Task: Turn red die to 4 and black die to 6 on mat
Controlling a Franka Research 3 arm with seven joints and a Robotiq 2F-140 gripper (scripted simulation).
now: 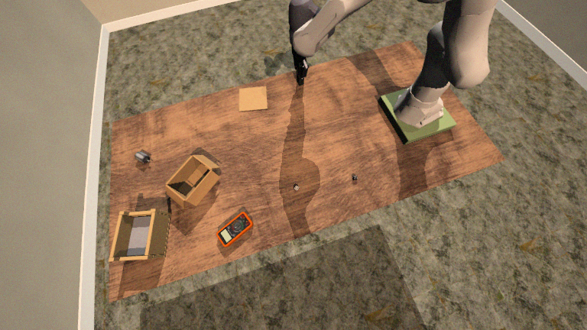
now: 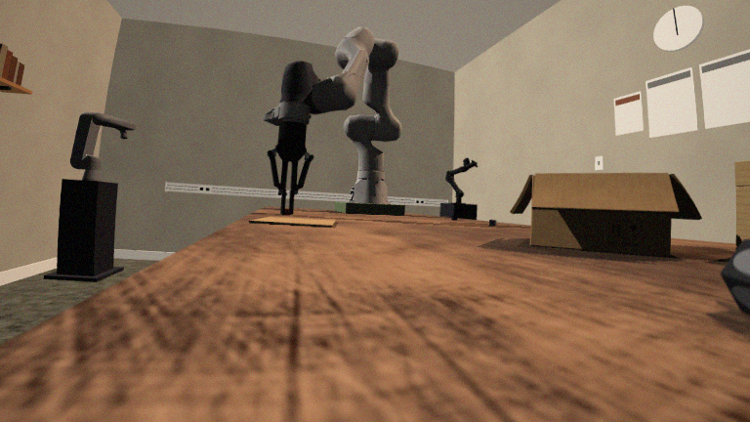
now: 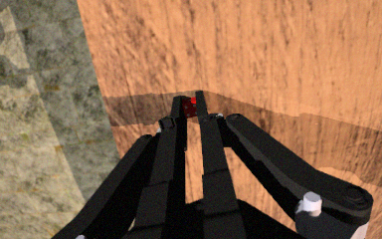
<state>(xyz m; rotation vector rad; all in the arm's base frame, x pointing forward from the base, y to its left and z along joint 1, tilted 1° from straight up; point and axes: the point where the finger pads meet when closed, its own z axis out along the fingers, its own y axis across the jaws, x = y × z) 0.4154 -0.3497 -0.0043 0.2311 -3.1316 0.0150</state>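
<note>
My hand is 260 mm short of the tan mat, 30 mm above it and 20 mm to the right of it. From my hand the other things lie so: red die: 30 mm below; white die: 520 mm to the left, 190 mm ahead, 30 mm below; black die: 560 mm to the left, 60 mm behind, 30 mm below.
</note>
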